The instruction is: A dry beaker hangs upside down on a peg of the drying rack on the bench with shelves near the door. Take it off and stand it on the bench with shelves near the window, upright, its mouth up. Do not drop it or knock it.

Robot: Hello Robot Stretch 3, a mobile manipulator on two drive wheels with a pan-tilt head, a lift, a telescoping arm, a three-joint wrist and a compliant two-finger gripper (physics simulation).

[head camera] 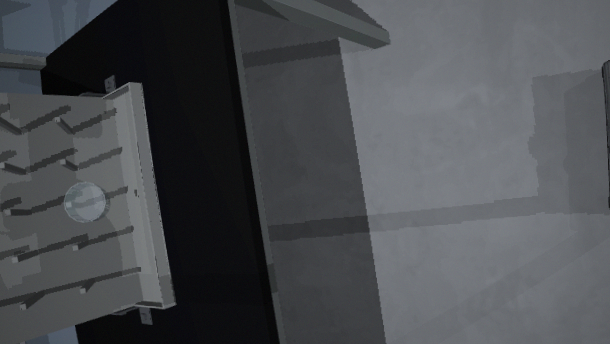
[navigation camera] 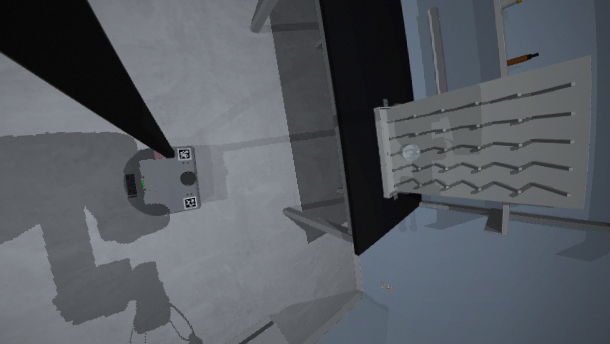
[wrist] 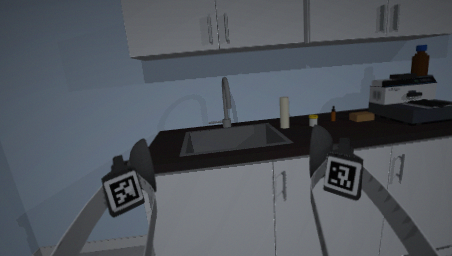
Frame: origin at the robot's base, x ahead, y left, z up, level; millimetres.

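Seen in the pictures: gripper, fingertip midpoint: (wrist: 230,150); robot's base at its link origin: (navigation camera: 187,177).
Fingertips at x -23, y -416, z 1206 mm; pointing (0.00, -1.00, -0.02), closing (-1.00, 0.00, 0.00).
Pixels of each thing's top centre, then the offset from my fingertips to it. "*": a spot on its surface instead. Level surfaces: height alone.
- clear beaker at its top centre: (head camera: 60,206) (navigation camera: 421,150) 469 mm left, 857 mm ahead, 257 mm down
- black bench top at its surface level: 444 mm down
- tap at its top centre: (wrist: 224,76) 1144 mm right, 15 mm ahead, 24 mm up
- white cylinder at a spot on its surface: (wrist: 284,112) * 1095 mm right, 308 mm back, 202 mm down
- small amber bottle at a spot on its surface: (wrist: 333,115) * 1159 mm right, 621 mm back, 259 mm down
The clear beaker (head camera: 85,202) (navigation camera: 411,152) hangs on a low peg in the middle of the pale drying rack (head camera: 142,215) (navigation camera: 580,130). The rack stands upright at the back of the black bench top (head camera: 200,175) (navigation camera: 372,75), with a trough along its foot. My gripper (wrist: 230,150) is open in the wrist view, with no thing between its fingertips. It faces a sink counter, away from the rack. The gripper does not show in the head or navigation view. I cannot make out the bench near the window in these views.
The sink (wrist: 232,139), tap (wrist: 227,102), white cylinder (wrist: 284,112), small amber bottle (wrist: 333,115) and a grey-white instrument (wrist: 405,92) are on the dark counter below wall cabinets (wrist: 260,22). My base (navigation camera: 167,182) is on the floor, apart from the bench. Bench legs (navigation camera: 317,223) slant out.
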